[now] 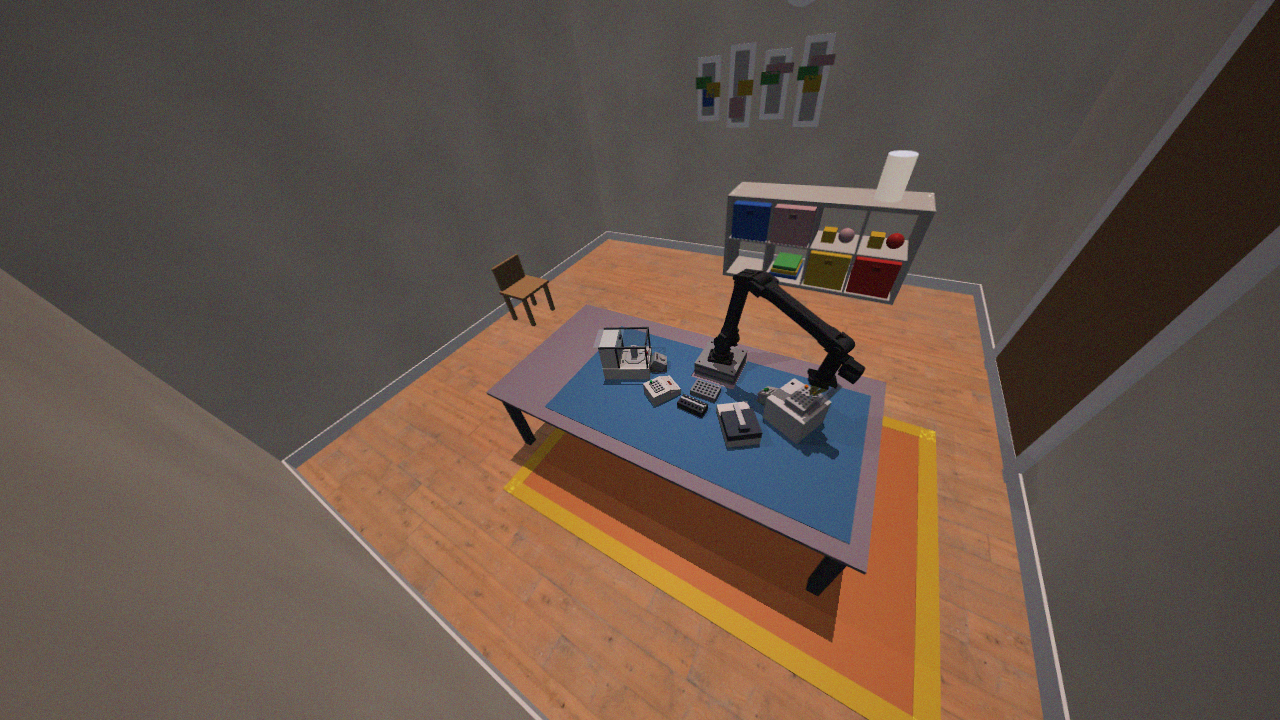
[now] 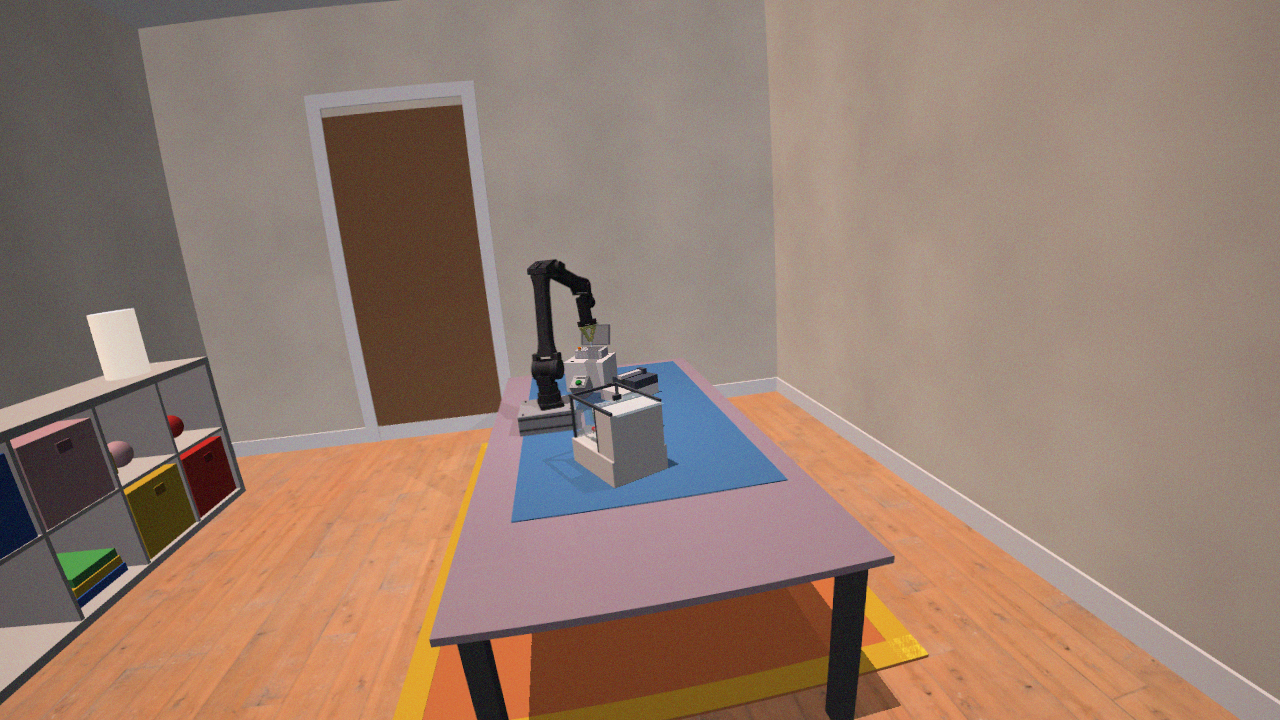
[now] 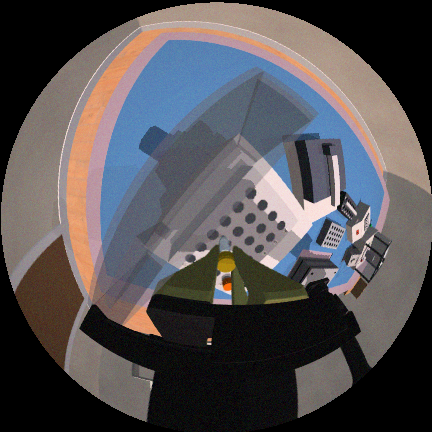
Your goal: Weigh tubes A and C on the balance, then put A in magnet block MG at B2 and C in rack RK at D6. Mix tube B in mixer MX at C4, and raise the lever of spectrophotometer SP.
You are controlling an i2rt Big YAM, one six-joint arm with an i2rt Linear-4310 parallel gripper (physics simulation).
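Places are measured from the arm's base along level axes (x ahead, y left, z up), in metres.
Where they show: gripper, between the fingertips: [image 1: 811, 394] [image 2: 590, 341] [image 3: 224, 251]; arm's base, origin of its link: [image 1: 720, 358] [image 2: 550, 404] [image 3: 313, 287].
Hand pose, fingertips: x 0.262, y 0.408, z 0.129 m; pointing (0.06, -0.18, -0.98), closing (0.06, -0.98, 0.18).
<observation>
Things, the pixels of their top centre, and the offset from my fingertips.
- yellow-capped tube, centre of its top: [image 3: 230, 265] dy +0.000, dx +0.001, dz +0.020 m
- grey rack, centre of its top: [image 3: 334, 236] [image 1: 705, 388] dy -0.439, dx -0.070, dz -0.167 m
- dark magnet block, centre of its top: [image 3: 351, 208] [image 1: 692, 401] dy -0.476, dx +0.042, dz -0.150 m
- spectrophotometer, centre of its top: [image 3: 338, 184] [image 2: 628, 372] [image 1: 739, 412] dy -0.261, dx +0.089, dz -0.096 m
- white keypad device, centre of its top: [image 3: 364, 226] [image 1: 661, 383] dy -0.643, dx -0.009, dz -0.128 m
- small box with a green button, centre of its top: [image 2: 578, 380] dy -0.165, dx -0.105, dz -0.123 m
- orange part, centre of its top: [image 3: 228, 286] dy -0.017, dx -0.058, dz -0.014 m
My gripper [image 1: 814, 389] [image 2: 588, 336] [image 3: 224, 251] is shut on a yellow-capped tube [image 3: 226, 263], whose pale tip points down at the holed block of the mixer [image 1: 794, 417] [image 2: 603, 368] [image 3: 281, 189]. Whether the tip is inside a hole is unclear, and its letter cannot be read. The mixer's transparent lid stands raised. The balance [image 1: 626, 372] [image 2: 631, 443] is a white box with a framed glass chamber. The grey rack [image 1: 705, 389] [image 3: 331, 234] and dark magnet block [image 1: 691, 405] [image 3: 348, 205] lie mid-table. The spectrophotometer [image 1: 740, 436] [image 3: 306, 172] has a dark top; its lever's state is unclear.
A white keypad device [image 1: 661, 389] [image 3: 358, 223] stands between the balance and the rack. A small box with a green button [image 2: 580, 383] is beside the mixer. The arm's base [image 1: 719, 366] [image 2: 546, 418] is near the table's back edge. An orange part [image 3: 227, 285] shows behind the fingers.
</observation>
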